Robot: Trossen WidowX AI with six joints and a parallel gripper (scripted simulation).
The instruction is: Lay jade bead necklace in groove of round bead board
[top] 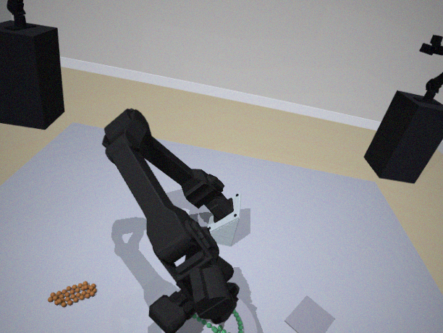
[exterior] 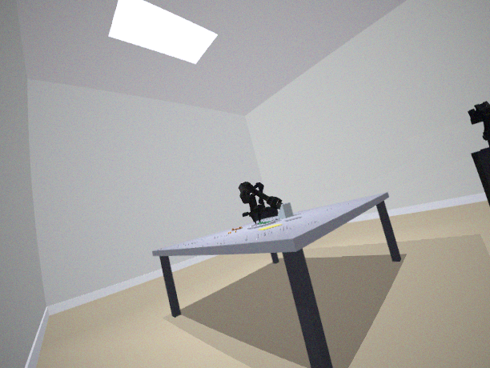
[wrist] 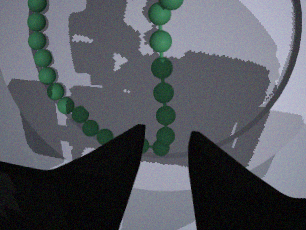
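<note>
My gripper tip is 2 cm short of the round bead board, 5 cm to the right of it and 1 cm above it. From my gripper tip the other things lie so: yellow strip: 22 cm ahead, 27 cm to the left, 2 cm below; then flat grey square: 2 cm behind, 28 cm to the left, 2 cm below.
</note>
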